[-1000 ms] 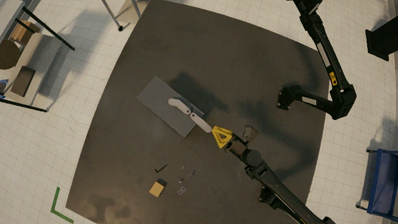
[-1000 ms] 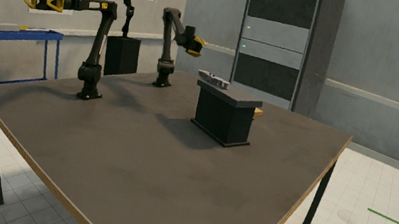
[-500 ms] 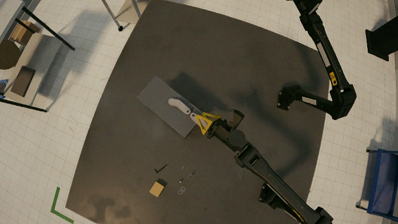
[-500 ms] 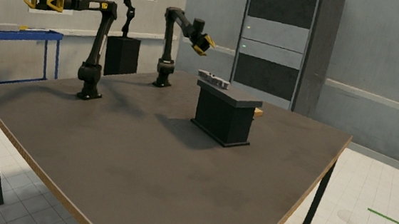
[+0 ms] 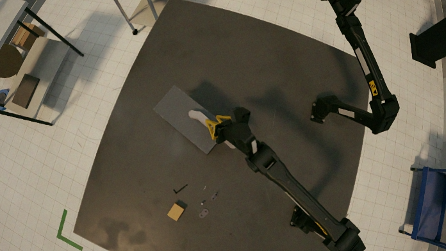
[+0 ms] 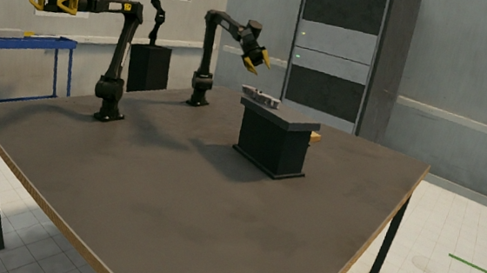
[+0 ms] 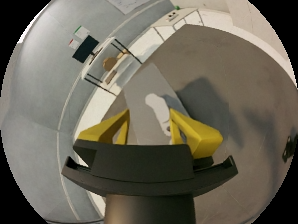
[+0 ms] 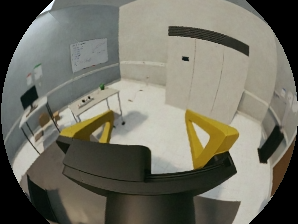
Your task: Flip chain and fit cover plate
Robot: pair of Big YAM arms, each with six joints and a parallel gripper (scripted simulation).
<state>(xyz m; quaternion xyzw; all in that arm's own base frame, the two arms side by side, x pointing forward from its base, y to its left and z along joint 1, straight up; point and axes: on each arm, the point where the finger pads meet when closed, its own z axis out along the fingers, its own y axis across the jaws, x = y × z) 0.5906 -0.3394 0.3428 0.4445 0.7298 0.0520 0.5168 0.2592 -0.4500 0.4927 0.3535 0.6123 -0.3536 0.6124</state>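
My left gripper is now 24 cm above the dark block, 11 cm short of it and 1 cm to the left of it.
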